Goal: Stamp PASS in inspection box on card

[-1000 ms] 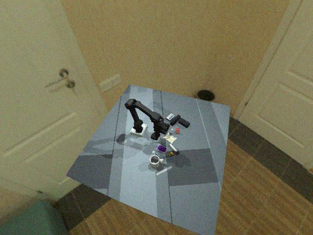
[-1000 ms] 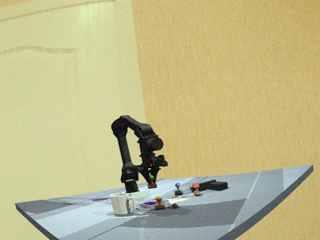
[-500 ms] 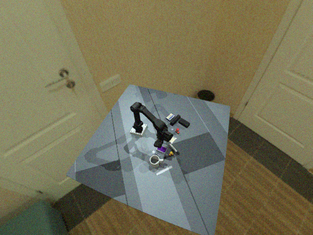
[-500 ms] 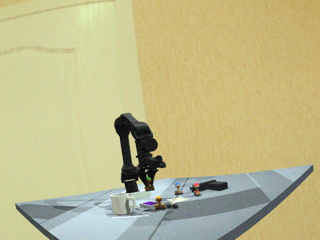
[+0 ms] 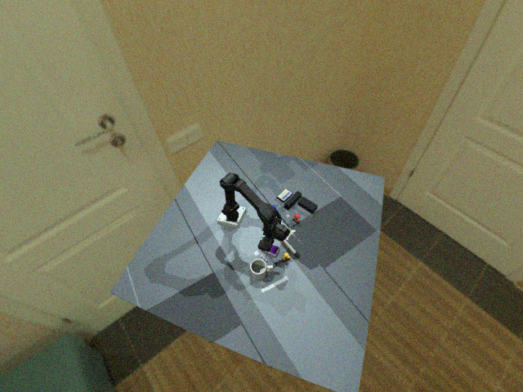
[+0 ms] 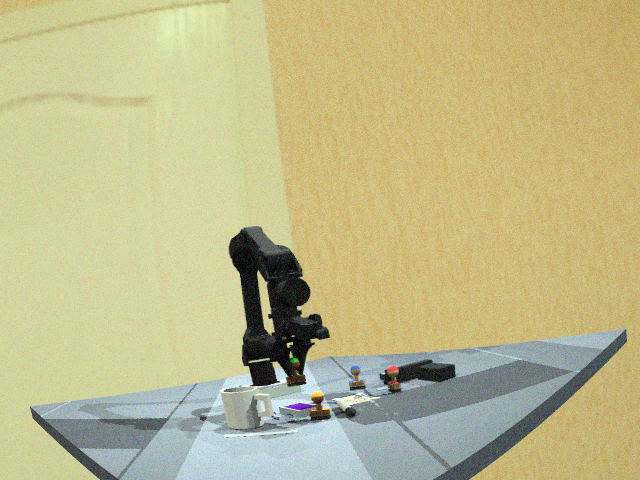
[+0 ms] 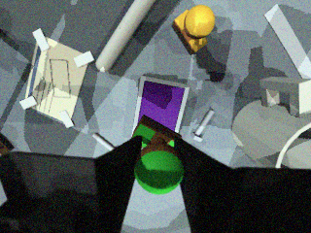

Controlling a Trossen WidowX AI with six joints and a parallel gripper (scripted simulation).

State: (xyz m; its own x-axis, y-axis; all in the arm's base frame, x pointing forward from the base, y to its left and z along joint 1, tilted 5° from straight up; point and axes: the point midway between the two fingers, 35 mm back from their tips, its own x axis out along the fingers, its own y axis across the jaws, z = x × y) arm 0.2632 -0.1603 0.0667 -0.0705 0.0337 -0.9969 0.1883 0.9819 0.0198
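The purple ink pad lies 9 cm below my gripper tip. The rest, counted from my gripper tip: white marker (12 cm ahead, 8 cm below); yellow-knobbed stamp (9 cm ahead, 7 cm below, 5 cm to the right); green-knobbed stamp (right at my gripper tip).
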